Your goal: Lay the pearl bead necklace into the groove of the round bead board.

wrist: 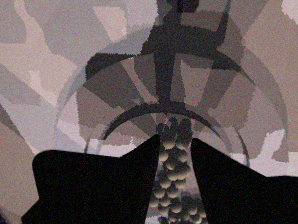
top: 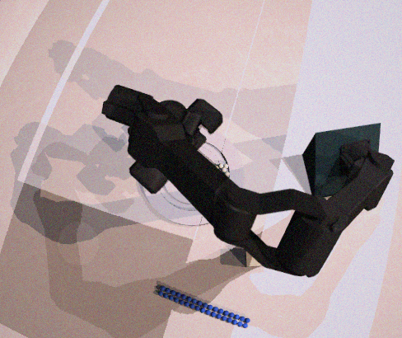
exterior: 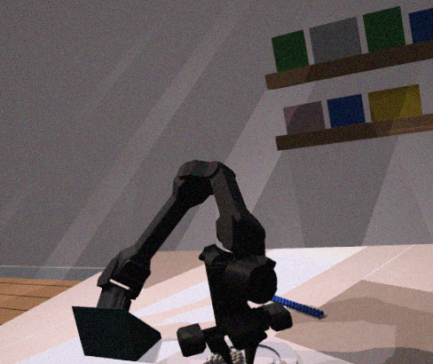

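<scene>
Right now the round bead board is 3 cm to the left of my gripper tip, 2 cm behind it and 1 cm below it. Round my gripper tip: small beige cube: 22 cm to the left, 9 cm behind; grey block: 13 cm to the right, 9 cm ahead, 1 cm below.
</scene>
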